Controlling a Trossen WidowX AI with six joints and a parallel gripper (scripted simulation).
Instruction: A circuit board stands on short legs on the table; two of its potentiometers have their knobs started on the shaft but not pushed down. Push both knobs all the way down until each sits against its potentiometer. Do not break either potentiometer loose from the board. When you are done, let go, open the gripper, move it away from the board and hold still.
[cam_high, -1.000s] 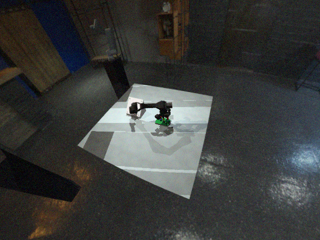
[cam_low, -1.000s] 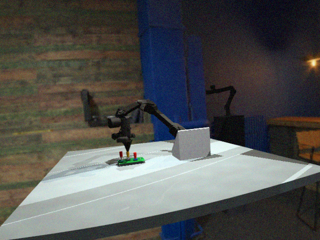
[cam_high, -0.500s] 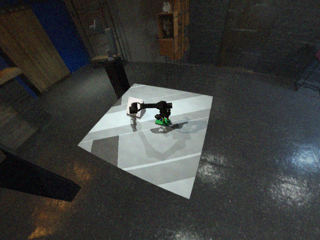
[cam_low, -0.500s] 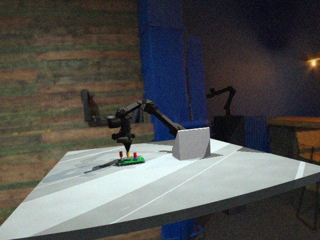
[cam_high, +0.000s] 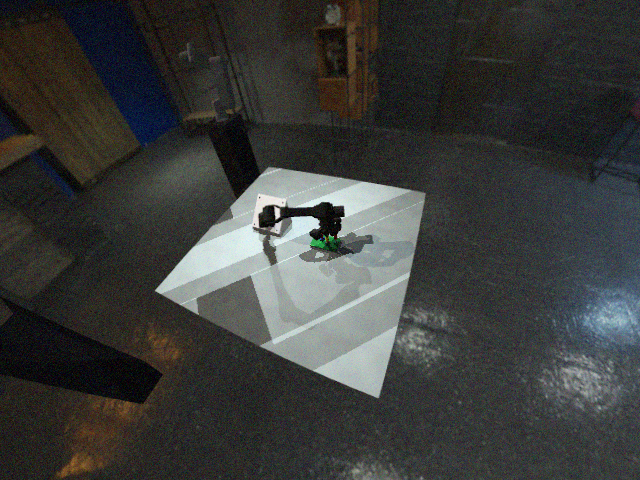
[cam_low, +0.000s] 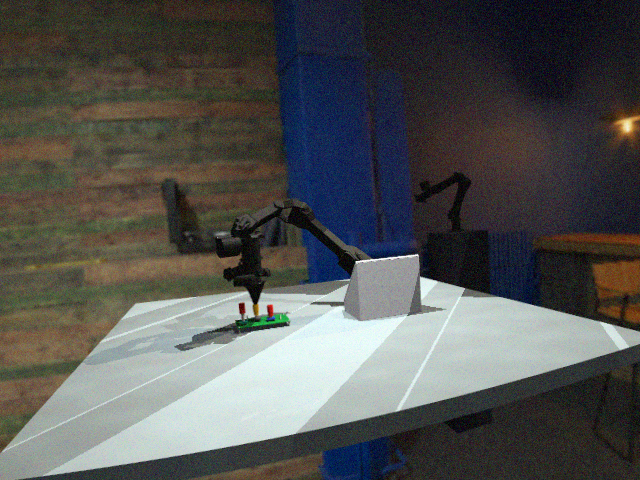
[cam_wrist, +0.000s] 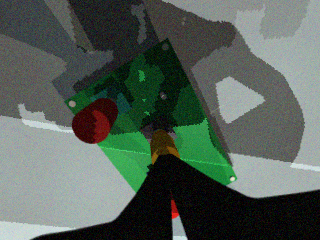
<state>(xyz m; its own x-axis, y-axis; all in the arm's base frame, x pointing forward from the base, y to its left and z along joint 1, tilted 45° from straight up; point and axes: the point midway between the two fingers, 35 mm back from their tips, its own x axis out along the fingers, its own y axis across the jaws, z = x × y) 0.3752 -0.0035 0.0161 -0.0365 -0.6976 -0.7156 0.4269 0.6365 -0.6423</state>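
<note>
My gripper tip is now 20 mm above the yellow knob. The rest, counted from my gripper tip: red knob: 40 mm behind, 20 mm to the left, 20 mm below.
</note>
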